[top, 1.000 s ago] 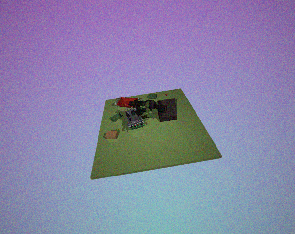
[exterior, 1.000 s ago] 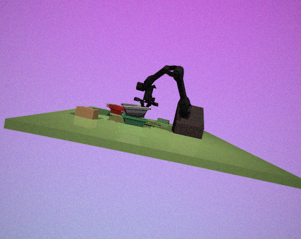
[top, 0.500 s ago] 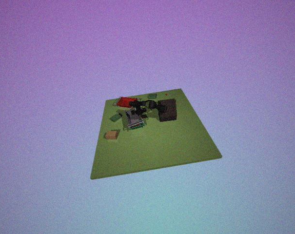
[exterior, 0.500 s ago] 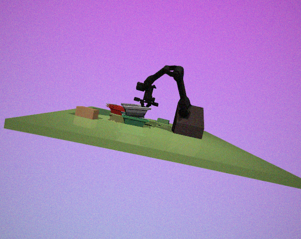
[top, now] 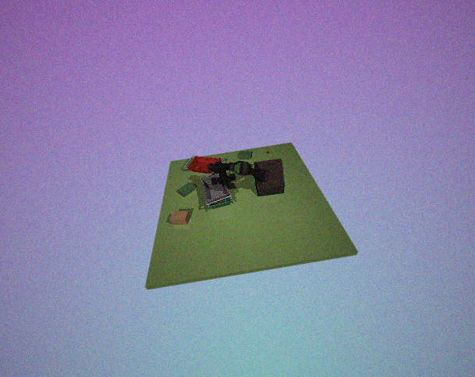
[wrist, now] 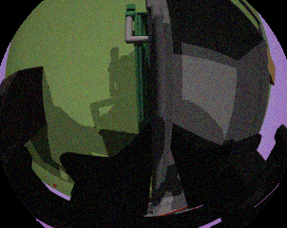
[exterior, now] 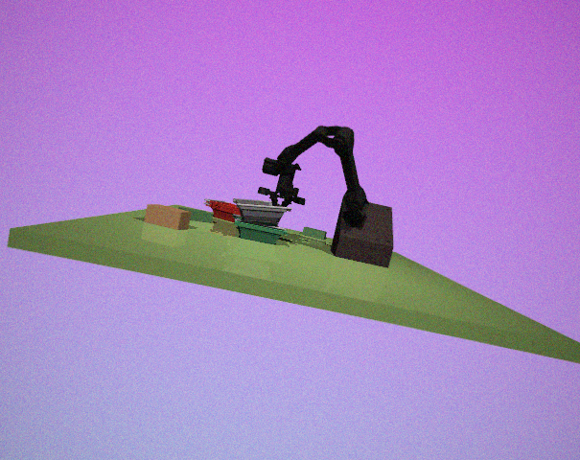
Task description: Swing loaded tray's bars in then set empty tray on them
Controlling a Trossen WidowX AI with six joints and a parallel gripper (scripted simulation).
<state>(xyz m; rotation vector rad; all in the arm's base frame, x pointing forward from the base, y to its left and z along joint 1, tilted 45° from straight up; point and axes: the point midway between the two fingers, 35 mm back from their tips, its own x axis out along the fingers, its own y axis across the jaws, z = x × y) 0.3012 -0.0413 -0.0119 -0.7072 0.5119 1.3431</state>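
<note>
The grey tray is 80 mm ahead of my gripper tip and 20 mm above it. Round my gripper tip: tan block: 380 mm ahead, 160 mm to the left, 60 mm below.
</note>
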